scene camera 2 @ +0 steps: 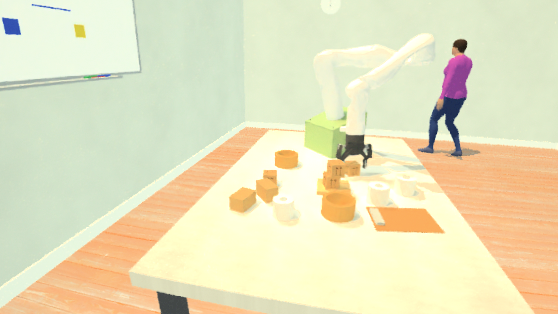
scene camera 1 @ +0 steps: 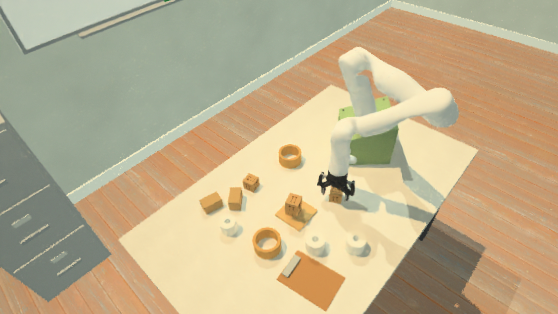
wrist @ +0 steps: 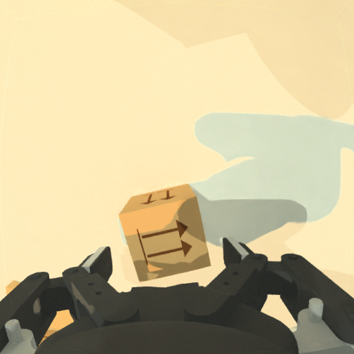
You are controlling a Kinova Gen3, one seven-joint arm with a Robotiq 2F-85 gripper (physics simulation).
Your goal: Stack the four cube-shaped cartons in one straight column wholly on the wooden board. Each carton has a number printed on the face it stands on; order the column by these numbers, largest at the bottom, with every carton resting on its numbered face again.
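Pixels of known places: gripper, fingertip midpoint: [scene camera 2: 353, 168] [scene camera 1: 334, 196]; arm's base at its link origin: [scene camera 2: 335, 116].
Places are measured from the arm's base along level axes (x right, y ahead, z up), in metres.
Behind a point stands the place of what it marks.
Note:
Two cube cartons stand stacked on the wooden board [scene camera 1: 306, 216] {x 0.009, y 0.485, z -0.166 m} [scene camera 2: 321, 190] {x 0.103, y 0.532, z -0.166 m}: the upper carton [scene camera 1: 293, 201] {x 0.049, y 0.514, z -0.065 m} [scene camera 2: 335, 168] {x 0.060, y 0.532, z -0.079 m} rests on the lower carton [scene camera 2: 331, 180] {x 0.068, y 0.519, z -0.131 m}, a little offset in scene camera 2. A third carton [scene camera 1: 335, 196] {x -0.049, y 0.358, z -0.136 m} [scene camera 2: 353, 169] {x -0.042, y 0.361, z -0.148 m} [wrist: 167, 240] stands on the table near the board, on the robot's side. My gripper [scene camera 1: 335, 193] {x -0.043, y 0.354, z -0.147 m} [scene camera 2: 353, 164] {x -0.043, y 0.354, z -0.147 m} [wrist: 167, 254] is open and empty above it; in the wrist view the fingers appear on either side of it. A fourth carton [scene camera 1: 251, 182] {x 0.277, y 0.487, z -0.128 m} [scene camera 2: 270, 176] {x 0.289, y 0.499, z -0.133 m} stands on the whiteboard side of the table. The numbered undersides are hidden.
Two plain brown boxes [scene camera 1: 211, 202] {x 0.352, y 0.655, z -0.133 m} [scene camera 1: 235, 198] {x 0.279, y 0.589, z -0.127 m} lie beyond the fourth carton. An orange ring [scene camera 1: 267, 254] {x 0.031, y 0.712, z -0.141 m} [scene camera 2: 338, 211] {x 0.070, y 0.722, z -0.140 m} and white rolls [scene camera 1: 229, 228] {x 0.207, y 0.710, z -0.126 m} [scene camera 1: 315, 246] {x -0.100, y 0.604, z -0.118 m} [scene camera 1: 356, 245] {x -0.218, y 0.523, z -0.117 m} stand around the board. Another ring [scene camera 1: 290, 163] {x 0.209, y 0.296, z -0.144 m} [scene camera 2: 286, 161] {x 0.237, y 0.306, z -0.144 m} is near the green base [scene camera 1: 370, 147] {x -0.070, y 0.091, z -0.071 m}. A clipboard [scene camera 1: 315, 282] {x -0.155, y 0.693, z -0.175 m} lies farther out.

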